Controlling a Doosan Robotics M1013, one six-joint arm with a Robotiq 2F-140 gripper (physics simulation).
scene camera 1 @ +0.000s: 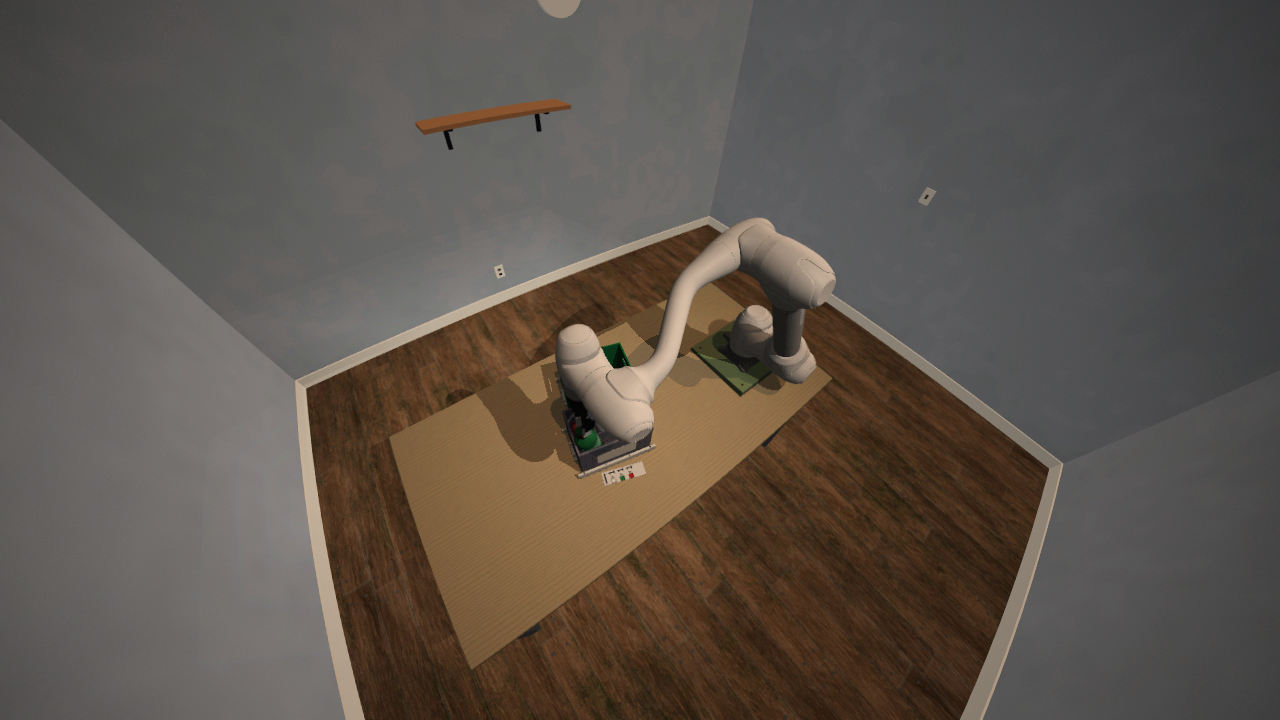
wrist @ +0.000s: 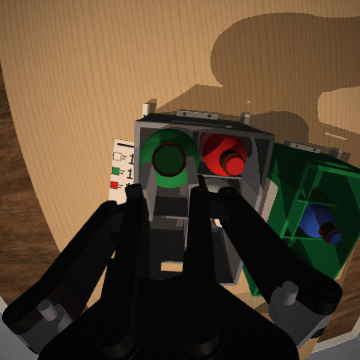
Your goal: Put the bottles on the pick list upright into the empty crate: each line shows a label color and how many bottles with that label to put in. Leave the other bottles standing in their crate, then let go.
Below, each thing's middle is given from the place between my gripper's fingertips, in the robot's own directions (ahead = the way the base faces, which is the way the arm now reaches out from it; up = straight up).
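Scene:
There's the blue bottle (wrist: 317,220), which is 160 mm below my hand, 290 mm to the right of it and 190 mm behind it. And the pick list (wrist: 121,175), that's 80 mm behind my hand, 120 mm to the left of it and 240 mm below it.

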